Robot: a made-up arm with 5 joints.
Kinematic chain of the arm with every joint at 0, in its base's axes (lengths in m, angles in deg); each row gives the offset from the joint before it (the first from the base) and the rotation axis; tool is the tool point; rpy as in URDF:
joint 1: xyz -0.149 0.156 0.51 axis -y
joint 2: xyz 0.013 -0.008 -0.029 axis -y
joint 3: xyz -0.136 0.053 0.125 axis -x
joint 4: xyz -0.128 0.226 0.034 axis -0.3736 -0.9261 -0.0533
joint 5: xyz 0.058 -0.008 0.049 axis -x
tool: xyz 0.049 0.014 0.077 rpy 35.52 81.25 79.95
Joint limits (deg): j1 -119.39..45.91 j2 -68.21..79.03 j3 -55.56..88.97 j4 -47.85..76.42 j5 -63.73..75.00
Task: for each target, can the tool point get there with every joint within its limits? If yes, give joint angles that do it. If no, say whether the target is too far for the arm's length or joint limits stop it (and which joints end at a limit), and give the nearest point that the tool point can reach.
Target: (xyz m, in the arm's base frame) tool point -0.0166 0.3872 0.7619
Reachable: yes | joints -75.91 25.31 -22.56 -33.66 15.30
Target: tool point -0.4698 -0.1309 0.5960
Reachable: no: joint limits stop it (at a limit: joint 1, joint 3, joint 5) | nearest point -0.5276 0.1546 0.6120 | short by 0.292 m
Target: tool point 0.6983 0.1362 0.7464
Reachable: no: too far | nearest point 0.3875 0.2340 0.6597 | short by 0.337 m
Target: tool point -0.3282 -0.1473 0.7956
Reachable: no: joint limits stop it (at a limit: joint 3, joint 5) | nearest point -0.3588 0.1541 0.8443 | short by 0.307 m
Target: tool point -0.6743 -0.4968 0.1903
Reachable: no: too far | nearest point -0.5589 0.1546 0.2605 | short by 0.665 m
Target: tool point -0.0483 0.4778 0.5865
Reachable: yes | joints -50.06 -55.31 34.24 -15.78 23.24
